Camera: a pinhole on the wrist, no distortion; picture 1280 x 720 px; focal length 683.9 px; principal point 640.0 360.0 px. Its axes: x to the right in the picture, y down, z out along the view. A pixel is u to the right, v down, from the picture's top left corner.
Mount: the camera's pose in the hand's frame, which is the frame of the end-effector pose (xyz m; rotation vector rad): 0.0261 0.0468 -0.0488 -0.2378 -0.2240 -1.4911
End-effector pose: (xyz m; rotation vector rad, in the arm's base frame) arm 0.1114 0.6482 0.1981 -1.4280 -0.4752 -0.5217
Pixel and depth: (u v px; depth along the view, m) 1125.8 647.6 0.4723
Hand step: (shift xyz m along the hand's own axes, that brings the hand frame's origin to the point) 0.2464 -0.1222 0.4971
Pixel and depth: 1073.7 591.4 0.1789
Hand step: 0.0939 -0.0052 0.1543
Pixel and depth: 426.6 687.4 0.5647
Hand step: 0.2833 0.3977 0.4347
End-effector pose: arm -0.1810 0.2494 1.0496 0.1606 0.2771 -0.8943
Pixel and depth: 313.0 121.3 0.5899
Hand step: -0.1991 0.4751 0.4367
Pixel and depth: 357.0 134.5 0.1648
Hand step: -0.0329 0.1566 0.0899
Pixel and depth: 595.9 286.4 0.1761
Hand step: 0.0062 0.1079 0.1166
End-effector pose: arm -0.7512 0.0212 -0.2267 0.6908 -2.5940 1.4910
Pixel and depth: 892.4 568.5 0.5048
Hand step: 0.1916 0.0268 0.4854
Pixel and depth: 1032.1 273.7 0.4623
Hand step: -0.0148 -0.0746 0.4718
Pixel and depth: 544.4 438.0 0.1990
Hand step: 0.0466 0.1330 0.1329
